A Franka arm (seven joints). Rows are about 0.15 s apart.
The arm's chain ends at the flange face. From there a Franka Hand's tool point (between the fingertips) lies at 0.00 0.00 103.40 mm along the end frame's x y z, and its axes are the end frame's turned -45 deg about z.
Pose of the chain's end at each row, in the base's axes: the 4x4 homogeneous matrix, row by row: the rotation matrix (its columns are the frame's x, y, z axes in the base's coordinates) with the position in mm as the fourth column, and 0 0 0 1 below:
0.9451, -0.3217, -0.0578, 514.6; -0.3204, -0.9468, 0.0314, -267.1; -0.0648, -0.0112, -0.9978, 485.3; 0, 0, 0, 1
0.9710, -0.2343, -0.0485, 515.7; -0.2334, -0.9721, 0.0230, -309.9; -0.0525, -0.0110, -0.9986, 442.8; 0, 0, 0, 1
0.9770, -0.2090, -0.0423, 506.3; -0.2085, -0.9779, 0.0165, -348.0; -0.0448, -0.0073, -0.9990, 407.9; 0, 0, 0, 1
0.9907, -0.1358, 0.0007, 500.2; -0.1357, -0.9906, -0.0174, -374.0; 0.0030, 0.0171, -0.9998, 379.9; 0, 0, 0, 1
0.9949, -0.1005, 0.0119, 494.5; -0.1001, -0.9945, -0.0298, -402.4; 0.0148, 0.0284, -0.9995, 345.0; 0, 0, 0, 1
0.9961, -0.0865, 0.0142, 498.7; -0.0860, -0.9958, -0.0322, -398.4; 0.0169, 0.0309, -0.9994, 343.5; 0, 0, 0, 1
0.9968, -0.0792, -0.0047, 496.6; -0.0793, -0.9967, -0.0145, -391.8; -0.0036, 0.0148, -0.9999, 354.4; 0, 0, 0, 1
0.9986, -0.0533, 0.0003, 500.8; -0.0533, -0.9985, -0.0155, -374.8; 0.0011, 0.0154, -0.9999, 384.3; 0, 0, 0, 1
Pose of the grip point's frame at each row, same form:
0.8958, 0.4408, -0.0578, 508.6; 0.4429, -0.8960, 0.0314, -263.9; -0.0379, -0.0537, -0.9978, 382.1; 0, 0, 0, 1
0.8523, 0.5209, -0.0485, 510.7; 0.5223, -0.8524, 0.0230, -307.5; -0.0293, -0.0449, -0.9986, 339.5; 0, 0, 0, 1
0.8386, 0.5431, -0.0423, 501.9; 0.5440, -0.8389, 0.0165, -346.3; -0.0265, -0.0368, -0.9990, 304.6; 0, 0, 0, 1
0.7966, 0.6045, 0.0007, 500.3; 0.6045, -0.7964, -0.0174, -375.8; -0.0100, 0.0142, -0.9998, 276.5; 0, 0, 0, 1
0.7746, 0.6324, 0.0119, 495.7; 0.6324, -0.7740, -0.0298, -405.5; -0.0096, 0.0305, -0.9995, 241.7; 0, 0, 0, 1
0.7655, 0.6432, 0.0142, 500.2; 0.6433, -0.7649, -0.0322, -401.7; -0.0099, 0.0338, -0.9994, 240.2; 0, 0, 0, 1
0.7608, 0.6488, -0.0047, 496.1; 0.6487, -0.7608, -0.0145, -393.3; -0.0130, 0.0079, -0.9999, 251.0; 0, 0, 0, 1
0.7438, 0.6684, 0.0003, 500.8; 0.6684, -0.7437, -0.0155, -376.4; -0.0101, 0.0117, -0.9999, 280.9; 0, 0, 0, 1

